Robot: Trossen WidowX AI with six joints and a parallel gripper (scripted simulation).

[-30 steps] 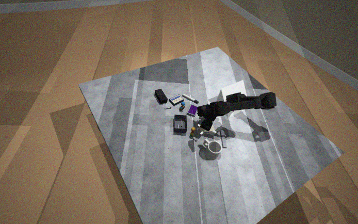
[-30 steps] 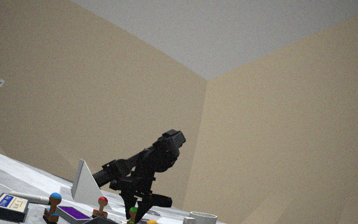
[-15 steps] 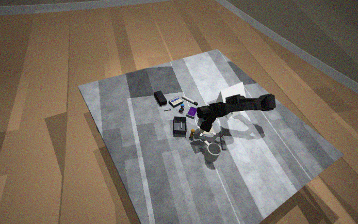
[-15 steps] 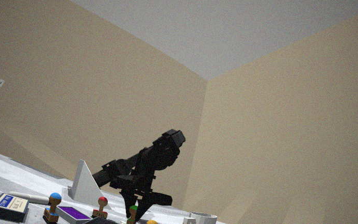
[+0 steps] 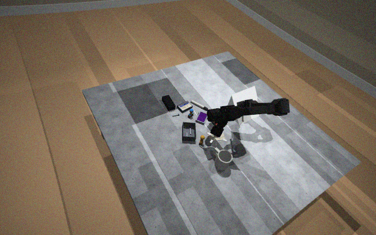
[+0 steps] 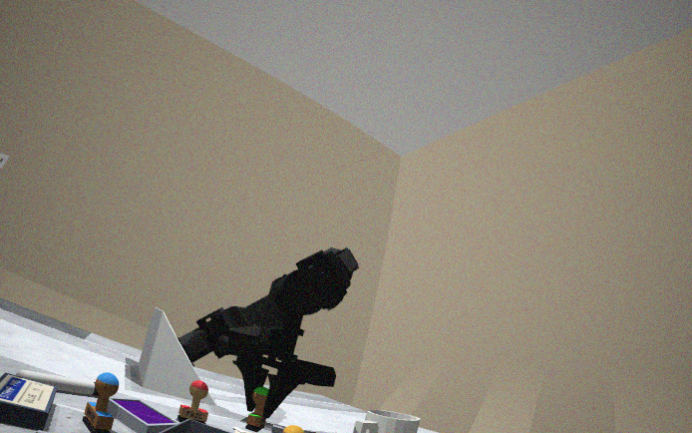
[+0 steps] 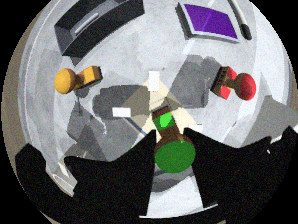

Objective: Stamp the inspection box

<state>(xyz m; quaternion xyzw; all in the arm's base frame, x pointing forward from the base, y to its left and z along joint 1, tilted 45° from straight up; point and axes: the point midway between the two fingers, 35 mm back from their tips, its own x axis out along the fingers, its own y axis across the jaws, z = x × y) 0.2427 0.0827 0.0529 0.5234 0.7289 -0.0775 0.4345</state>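
The pale card lies 50 mm below my gripper tip and 10 mm to the left of it. From my gripper tip the other things lie so: red-knobbed stamp: 80 mm to the right, 40 mm behind, 20 mm below; then green-knobbed stamp: right at my gripper tip; then yellow-knobbed stamp: 120 mm ahead, 20 mm below.
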